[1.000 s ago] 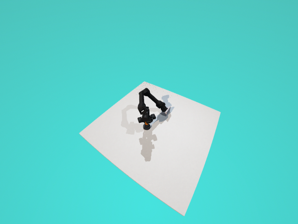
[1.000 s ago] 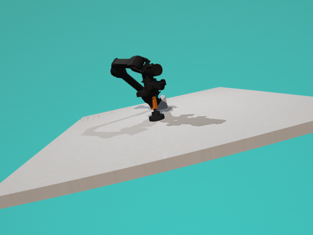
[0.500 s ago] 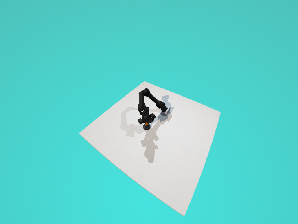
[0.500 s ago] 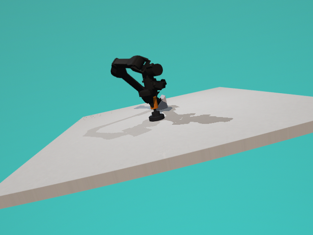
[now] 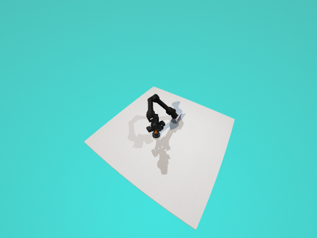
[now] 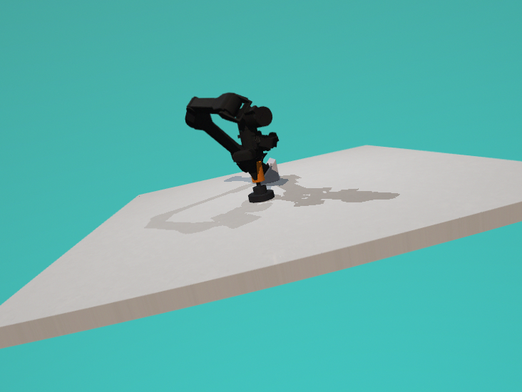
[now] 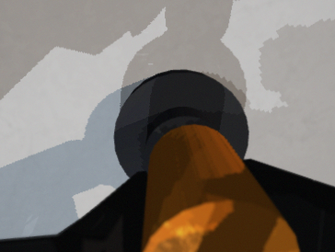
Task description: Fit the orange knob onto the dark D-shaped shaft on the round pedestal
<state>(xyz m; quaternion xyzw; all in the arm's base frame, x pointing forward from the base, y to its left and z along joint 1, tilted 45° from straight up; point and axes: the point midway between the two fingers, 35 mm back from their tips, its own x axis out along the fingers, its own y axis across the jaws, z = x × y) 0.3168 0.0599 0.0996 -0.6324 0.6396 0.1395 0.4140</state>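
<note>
The orange knob is 20 mm above my gripper tip. Round my gripper tip: pedestal: 40 mm below.
</note>
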